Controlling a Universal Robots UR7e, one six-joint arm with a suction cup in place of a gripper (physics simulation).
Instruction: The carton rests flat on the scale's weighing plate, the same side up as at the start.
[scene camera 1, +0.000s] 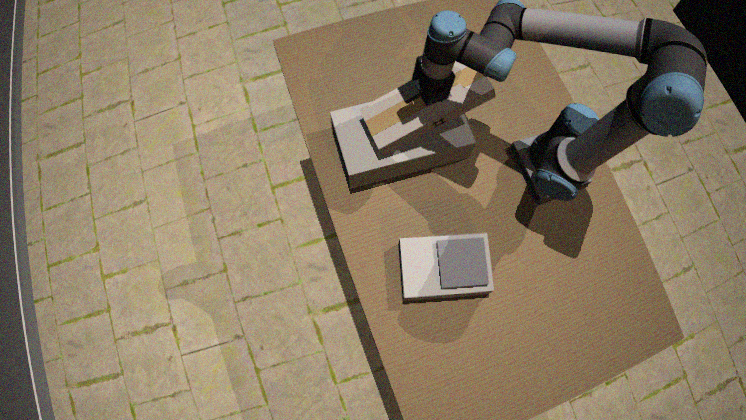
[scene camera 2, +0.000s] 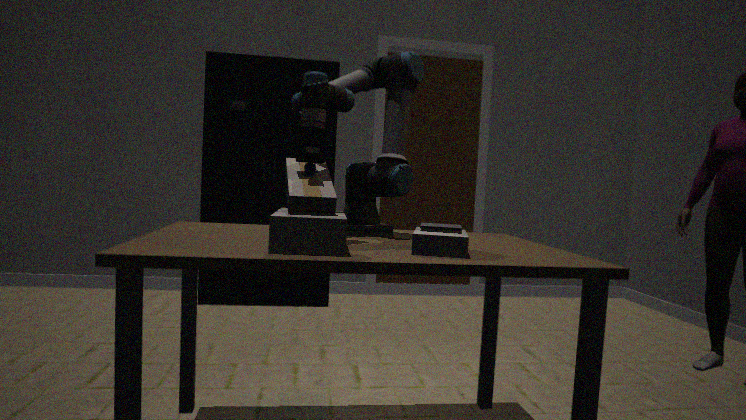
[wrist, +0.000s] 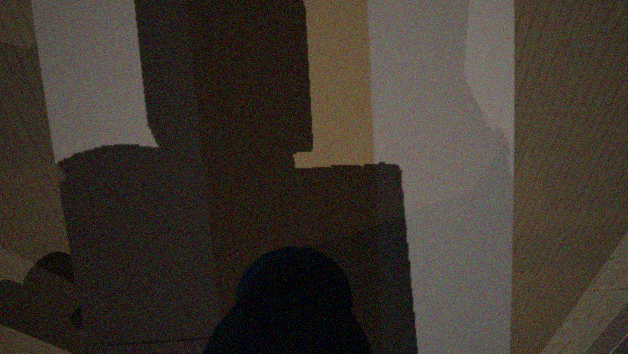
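Pixels of known places: hand, tool point: (scene camera 2: 309, 177) (wrist: 296, 268); arm's base, link origin: (scene camera 2: 360, 224).
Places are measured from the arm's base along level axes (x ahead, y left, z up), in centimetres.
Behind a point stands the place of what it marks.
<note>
The carton (scene camera 1: 383, 124) @(x 45.1, y -23.6, z 13.0 cm) (scene camera 2: 311, 204) @(x 48.0, y -25.1, z 9.4 cm) (wrist: 340, 75) @(x 38.2, y -25.9, z 15.4 cm) is a long white box with a tan band along its top. Its top faces up, but it is tilted lengthwise: the end toward scene camera 2 is low, at the top of a white block (scene camera 1: 350, 156) @(x 55.5, y -21.6, z 6.5 cm) (scene camera 2: 308, 234) @(x 56.6, y -26.6, z 2.1 cm), and the far end is raised. My suction cup (scene camera 2: 310, 168) (wrist: 295, 300) is on the carton's top and holds it; the arm's wrist hides the cup in scene camera 1. The scale (scene camera 1: 418, 268) @(x 52.0, y 12.3, z 2.6 cm) (scene camera 2: 440, 245) @(x 55.8, y 10.4, z -0.2 cm) stands apart on the table, with its grey weighing plate (scene camera 1: 463, 262) @(x 41.2, y 16.1, z 4.2 cm) (scene camera 2: 441, 228) @(x 47.0, y 13.9, z 3.7 cm) bare.
The wooden table (scene camera 1: 548, 323) @(x 25.3, y 41.3, z -3.3 cm) (scene camera 2: 522, 255) @(x 51.4, y 38.9, z -3.3 cm) carries the block, the scale and the arm's base (scene camera 1: 553, 172) (scene camera 2: 365, 229) @(x 10.2, y -0.3, z -0.9 cm). The block and scale stand apart, with the base behind them in scene camera 2. A person (scene camera 2: 717, 166) stands at the right, away from the table.
</note>
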